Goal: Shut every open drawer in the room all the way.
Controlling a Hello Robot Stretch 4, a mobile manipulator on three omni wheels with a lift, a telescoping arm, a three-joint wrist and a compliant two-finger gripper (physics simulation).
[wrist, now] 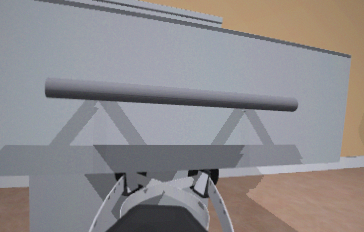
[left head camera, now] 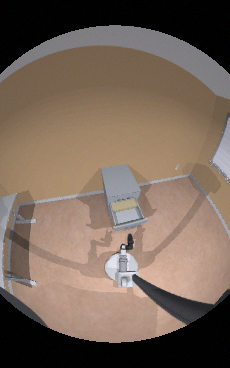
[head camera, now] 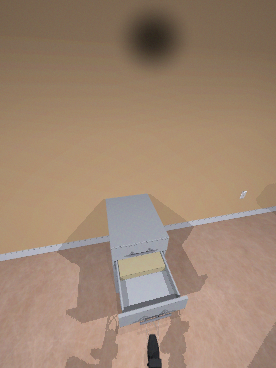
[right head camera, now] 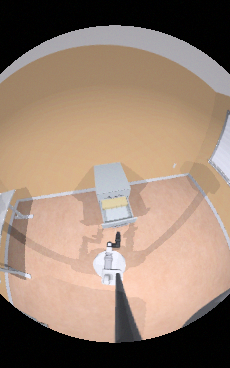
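Places are measured from the robot's base along level axes (x right, y ahead, z up), in centimetres.
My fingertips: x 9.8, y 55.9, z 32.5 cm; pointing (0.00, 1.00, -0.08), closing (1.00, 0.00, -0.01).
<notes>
Behind a point stands the place of what it marks.
A grey cabinet (head camera: 135, 217) {x -2.3, y 106.9, z 61.7 cm} (left head camera: 119, 180) {x -3.1, y 103.3, z 61.7 cm} (right head camera: 111, 177) {x -1.5, y 104.6, z 61.7 cm} stands against the wall. Its lower drawer (head camera: 145, 290) {x 5.6, y 63.9, z 36.3 cm} (left head camera: 128, 216) {x 8.8, y 63.9, z 36.3 cm} (right head camera: 118, 215) {x 9.2, y 62.4, z 36.4 cm} is pulled far out, and a yellow block (head camera: 141, 265) {x 2.9, y 78.3, z 41.4 cm} (left head camera: 124, 205) {x 3.7, y 77.6, z 41.4 cm} (right head camera: 114, 202) {x 3.5, y 78.8, z 41.4 cm} lies at its back. The upper drawer front above it looks flush. In the wrist view the open drawer's front panel (wrist: 165, 60) {x 8.8, y 49.7, z 43.4 cm} fills much of the view, with a grey bar handle (wrist: 170, 95) {x 9.3, y 46.2, z 40.5 cm} across it. My gripper (head camera: 153, 337) (left head camera: 130, 235) (right head camera: 118, 233) (wrist: 167, 168) {x 9.8, y 55.9, z 32.5 cm} is open and empty, in front of this panel; any contact cannot be told.
My round white base (left head camera: 111, 265) {x -11.7, y 1.9, z 18.7 cm} (right head camera: 100, 262) {x -10.5, y 1.7, z 18.7 cm} stands on the floor in front of the cabinet. White furniture with legs (left head camera: 25, 220) (right head camera: 22, 216) stands at the left wall. A pale framed panel (left head camera: 224, 150) {x 224.1, y 138.5, z 123.6 cm} (right head camera: 223, 147) {x 223.2, y 142.2, z 126.1 cm} is at the right wall.
</notes>
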